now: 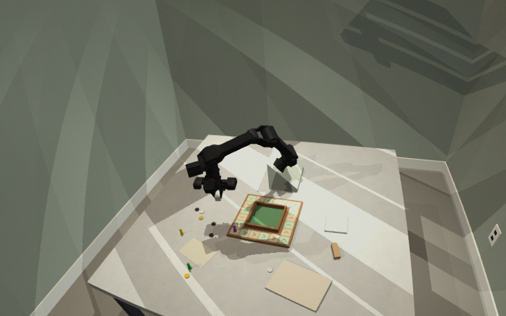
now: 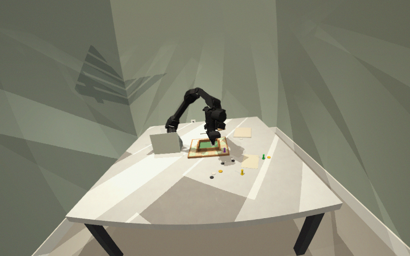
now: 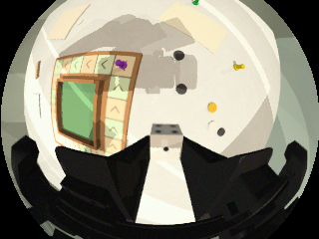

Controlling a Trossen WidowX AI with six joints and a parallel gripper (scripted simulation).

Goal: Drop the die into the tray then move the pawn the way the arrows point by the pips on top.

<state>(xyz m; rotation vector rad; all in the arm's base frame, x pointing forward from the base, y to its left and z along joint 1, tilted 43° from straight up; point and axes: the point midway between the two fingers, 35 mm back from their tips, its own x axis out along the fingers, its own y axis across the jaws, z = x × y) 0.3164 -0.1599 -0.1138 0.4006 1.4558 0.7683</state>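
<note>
Right now my gripper tip is 100 mm to the right of the purple pawn, 100 mm above it and 70 mm short of it. From my gripper tip the other things lie so: yellow pawn 150 mm to the right, 150 mm ahead, 120 mm below; then green dice tray 210 mm to the left, 120 mm below, 40 mm behind; then white die right at my gripper tip.
</note>
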